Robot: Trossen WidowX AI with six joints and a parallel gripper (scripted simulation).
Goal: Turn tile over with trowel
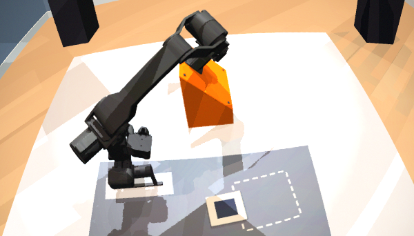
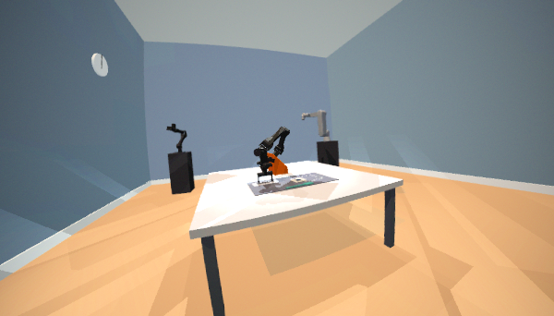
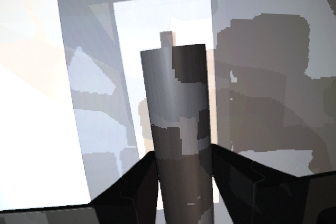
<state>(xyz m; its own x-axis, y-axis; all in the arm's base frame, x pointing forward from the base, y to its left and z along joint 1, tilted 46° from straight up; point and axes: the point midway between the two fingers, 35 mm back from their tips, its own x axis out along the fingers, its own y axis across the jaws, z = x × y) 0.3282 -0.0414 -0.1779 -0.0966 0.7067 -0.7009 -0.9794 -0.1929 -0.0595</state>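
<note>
My gripper tip is 19 cm to the right of the mat, 8 cm above it and 6 cm short of it. Round my gripper tip: white tile 25 cm to the left, 7 cm ahead, 6 cm below; then trowel 3 cm below, 2 cm to the left.
</note>
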